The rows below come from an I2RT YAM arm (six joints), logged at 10 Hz.
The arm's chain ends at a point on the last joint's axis. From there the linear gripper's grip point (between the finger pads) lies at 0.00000 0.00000 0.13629 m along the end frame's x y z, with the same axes.
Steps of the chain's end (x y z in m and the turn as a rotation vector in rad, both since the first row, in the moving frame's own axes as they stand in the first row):
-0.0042 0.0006 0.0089 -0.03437 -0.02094 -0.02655
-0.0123 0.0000 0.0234 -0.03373 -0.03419 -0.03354
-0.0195 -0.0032 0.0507 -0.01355 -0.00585 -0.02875
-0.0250 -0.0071 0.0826 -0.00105 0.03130 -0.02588
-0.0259 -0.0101 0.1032 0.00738 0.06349 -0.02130
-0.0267 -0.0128 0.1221 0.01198 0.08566 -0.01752
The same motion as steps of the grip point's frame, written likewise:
-0.0070 0.0053 0.0088 -0.03437 -0.02094 -0.02655
-0.0169 0.0047 0.0232 -0.03373 -0.03419 -0.03354
-0.0203 -0.0013 0.0507 -0.01355 -0.00585 -0.02875
-0.0207 -0.0070 0.0825 -0.00105 0.03130 -0.02588
-0.0173 -0.0112 0.1029 0.00738 0.06349 -0.02130
-0.0151 -0.0145 0.1216 0.01198 0.08566 -0.01752

